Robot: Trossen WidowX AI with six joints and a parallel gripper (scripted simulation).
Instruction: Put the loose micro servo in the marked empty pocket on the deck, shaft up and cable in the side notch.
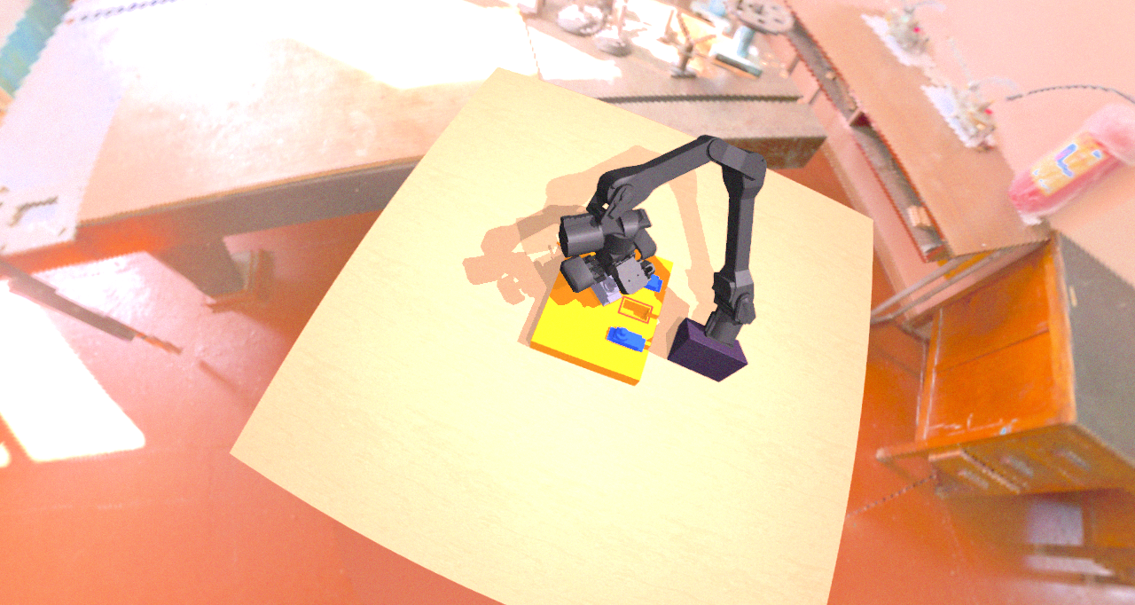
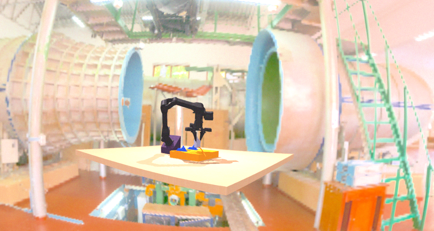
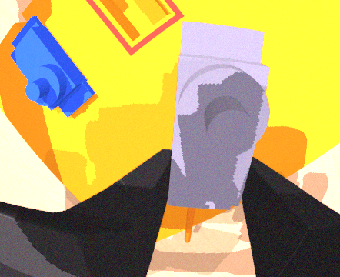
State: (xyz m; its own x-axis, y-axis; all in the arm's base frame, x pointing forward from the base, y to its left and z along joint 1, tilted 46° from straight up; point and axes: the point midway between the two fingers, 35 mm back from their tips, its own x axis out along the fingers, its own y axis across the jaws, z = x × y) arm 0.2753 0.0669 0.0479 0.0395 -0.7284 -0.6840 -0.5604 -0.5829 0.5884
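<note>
My gripper tip is 1 cm short of the deck, 1 cm to the right of it and 10 cm above it.
</note>
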